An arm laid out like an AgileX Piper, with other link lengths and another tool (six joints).
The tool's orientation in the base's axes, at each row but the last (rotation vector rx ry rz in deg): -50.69 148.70 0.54; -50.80 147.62 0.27; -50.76 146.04 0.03; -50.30 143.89 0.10; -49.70 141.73 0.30
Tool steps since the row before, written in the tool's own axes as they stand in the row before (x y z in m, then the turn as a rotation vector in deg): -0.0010 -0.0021 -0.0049 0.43 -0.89 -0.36; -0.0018 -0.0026 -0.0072 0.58 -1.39 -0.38; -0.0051 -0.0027 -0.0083 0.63 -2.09 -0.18; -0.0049 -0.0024 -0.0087 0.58 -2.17 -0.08; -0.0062 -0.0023 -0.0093 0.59 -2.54 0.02
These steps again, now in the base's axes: 0.0002 -0.0017 0.0051 0.08 -1.01 0.28; 0.0001 -0.0020 0.0076 0.26 -1.50 0.30; 0.0018 -0.0003 0.0099 0.72 -2.06 0.20; 0.0010 -0.0004 0.0102 0.85 -2.08 0.15; 0.0011 0.0002 0.0114 1.10 -2.36 0.11
